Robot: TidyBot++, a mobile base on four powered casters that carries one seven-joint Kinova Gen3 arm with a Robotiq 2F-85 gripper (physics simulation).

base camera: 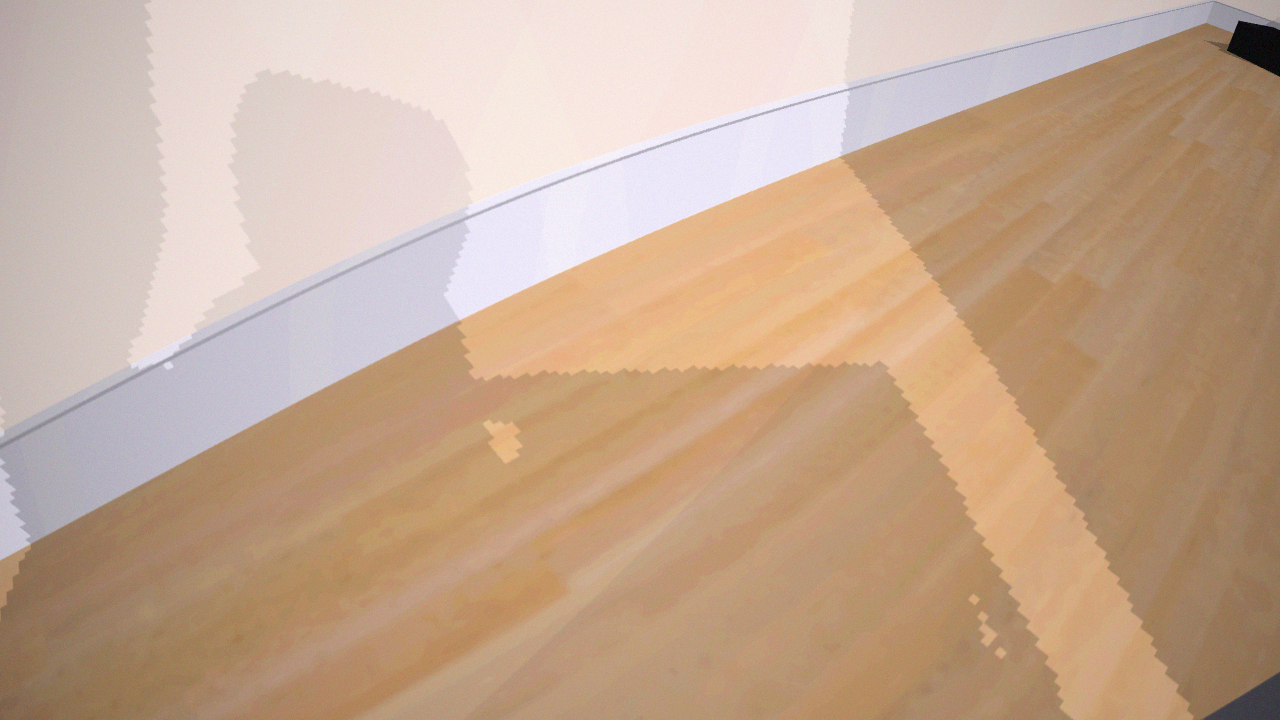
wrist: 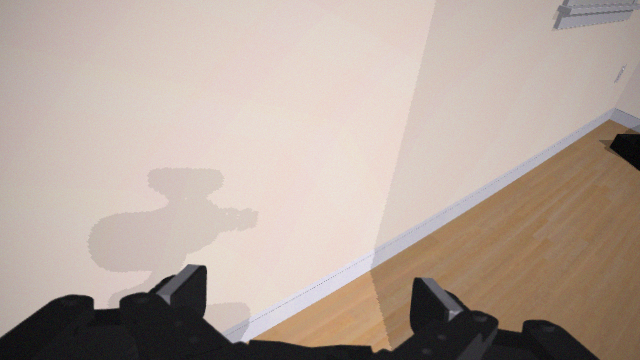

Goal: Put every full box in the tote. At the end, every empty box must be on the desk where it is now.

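Labels:
I can see a grey skirting [base camera: 71, 458], and it lies 55 cm from the lens.

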